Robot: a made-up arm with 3 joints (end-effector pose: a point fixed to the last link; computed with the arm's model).
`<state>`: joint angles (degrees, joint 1 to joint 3).
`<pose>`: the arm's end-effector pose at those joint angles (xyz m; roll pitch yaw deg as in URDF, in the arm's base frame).
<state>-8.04 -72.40 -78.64</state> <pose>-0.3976 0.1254 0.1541 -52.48 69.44 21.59</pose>
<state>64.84 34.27 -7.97</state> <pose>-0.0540 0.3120 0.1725 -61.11 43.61 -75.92</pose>
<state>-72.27 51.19 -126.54</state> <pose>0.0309 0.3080 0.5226 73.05 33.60 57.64</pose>
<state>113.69 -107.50 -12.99</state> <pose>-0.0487 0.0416 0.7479 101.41 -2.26 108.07</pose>
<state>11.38 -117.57 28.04</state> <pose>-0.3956 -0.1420 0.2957 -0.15 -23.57 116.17</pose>
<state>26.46 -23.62 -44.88</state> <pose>-0.2748 0.3510 0.3211 8.18 69.65 27.84</pose>
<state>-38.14 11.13 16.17</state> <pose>-0.0791 0.3885 0.3122 18.59 -50.67 -16.45</pose>
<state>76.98 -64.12 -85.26</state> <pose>-0.2951 0.2410 0.6141 131.31 22.15 -173.77</pose>
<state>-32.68 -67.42 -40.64</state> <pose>-0.2995 0.1526 0.0588 -38.21 18.56 49.56</pose>
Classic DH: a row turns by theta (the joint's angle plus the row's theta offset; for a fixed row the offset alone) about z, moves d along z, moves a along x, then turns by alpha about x. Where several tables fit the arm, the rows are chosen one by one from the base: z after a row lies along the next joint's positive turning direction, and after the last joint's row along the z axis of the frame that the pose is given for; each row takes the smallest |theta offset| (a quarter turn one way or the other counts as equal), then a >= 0, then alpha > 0; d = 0 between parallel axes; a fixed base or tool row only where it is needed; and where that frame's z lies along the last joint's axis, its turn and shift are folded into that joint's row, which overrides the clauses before.
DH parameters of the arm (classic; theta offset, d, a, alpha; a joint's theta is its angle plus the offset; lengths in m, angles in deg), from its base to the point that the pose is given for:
base (fixed): 8.8 0.3628 -0.054 -97.03
joint 1: -7.75 0.0651 -0.0527 -81.16
joint 2: 9.68 0.0858 -0.051 -93.02
joint 3: -7.28 -0.3309 0.0101 -90
tool (fixed): 0 0.0244 0 0

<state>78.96 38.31 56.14</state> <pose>-0.0892 0.3111 0.1663 -50.56 9.00 -28.32</pose>
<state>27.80 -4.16 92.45</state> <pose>-0.2170 0.3796 0.3090 -8.16 -64.98 9.02</pose>
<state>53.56 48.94 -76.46</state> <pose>0.0013 0.2489 0.1208 -113.48 44.75 -166.92</pose>
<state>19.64 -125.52 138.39</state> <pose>-0.3678 -0.1942 0.3043 170.73 -41.89 -50.56</pose>
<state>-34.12 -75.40 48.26</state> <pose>-0.3084 0.0740 0.0442 -60.42 -42.08 122.32</pose>
